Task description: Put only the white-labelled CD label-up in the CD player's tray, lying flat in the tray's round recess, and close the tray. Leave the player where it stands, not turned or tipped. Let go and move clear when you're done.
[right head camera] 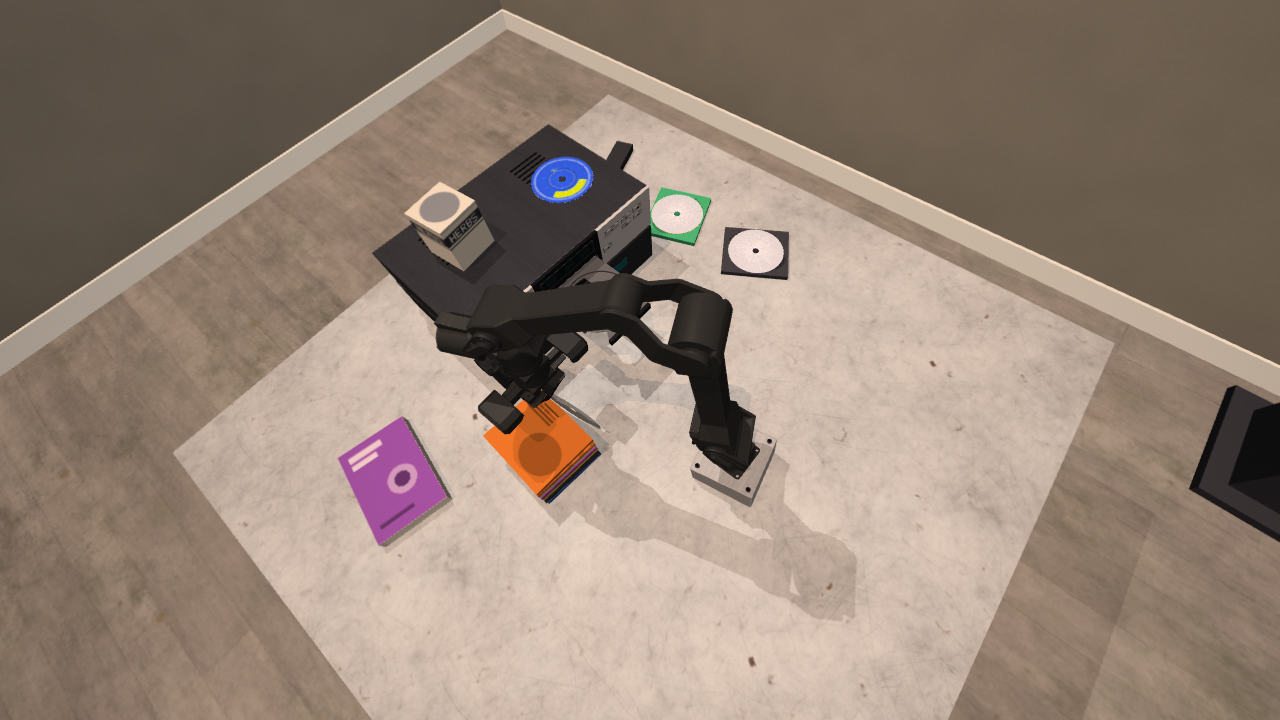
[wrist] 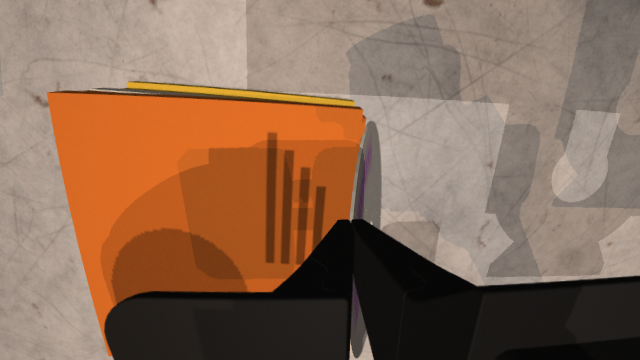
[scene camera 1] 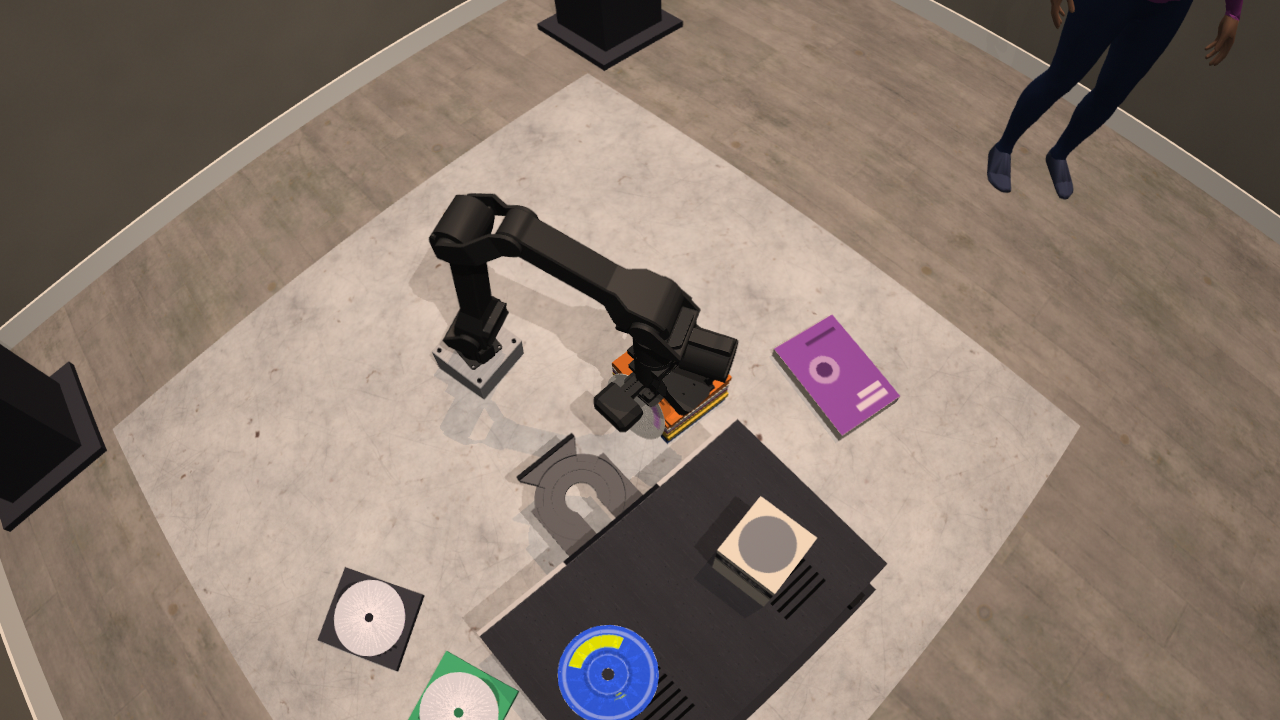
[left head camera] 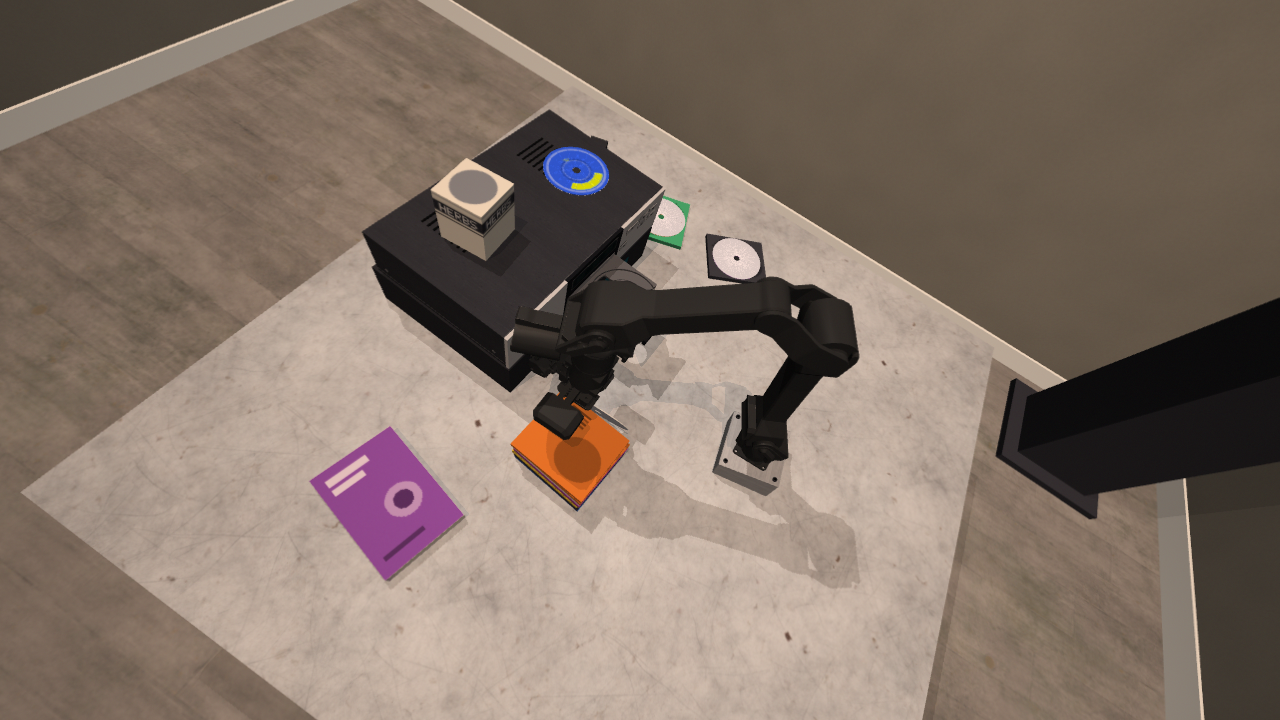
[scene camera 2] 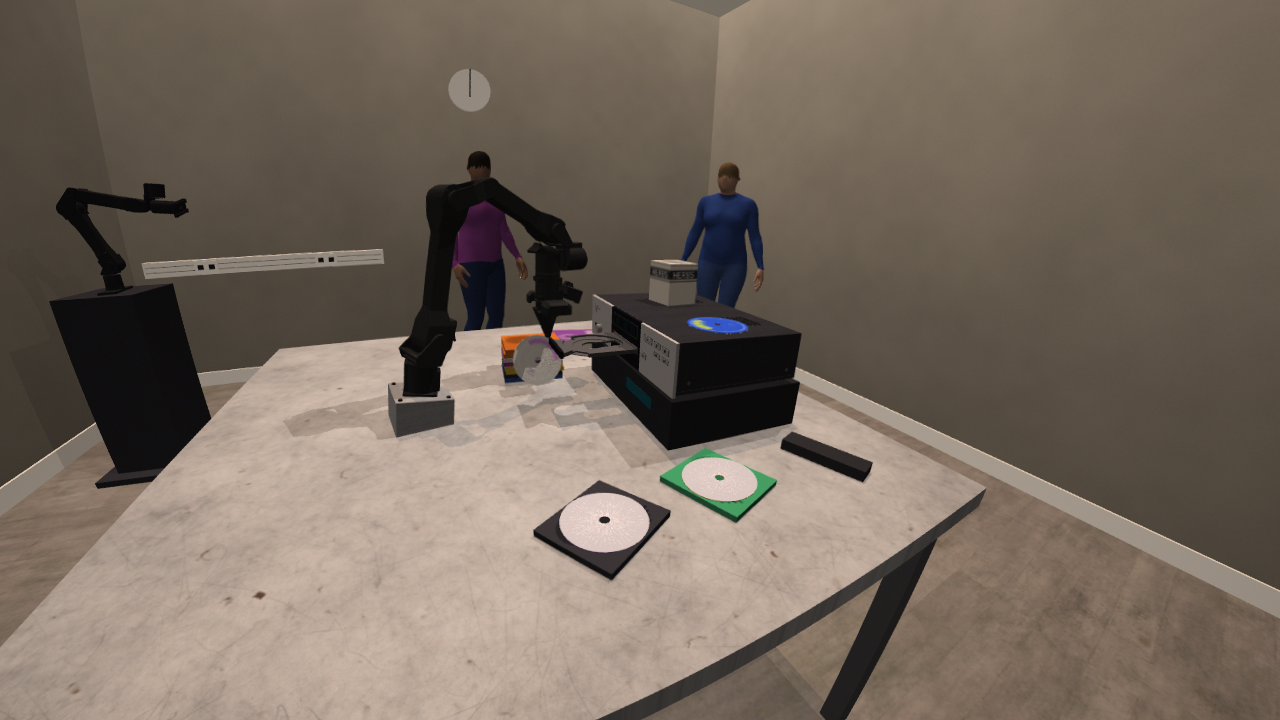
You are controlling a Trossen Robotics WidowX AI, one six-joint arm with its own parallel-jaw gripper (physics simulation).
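A shiny silver CD stands steeply on edge beside a stack of cases with an orange top. The silvery face turned outward has a purple sheen; the label on the side toward the stack is hidden. My gripper points down and is shut on the CD near its upper edge. The black CD player has its tray out, with the round recess showing empty in scene camera 1.
A blue disc and a HERBS box are on the player. White discs lie on a green case and a black case. A black bar lies beside the player, a purple case left of the stack.
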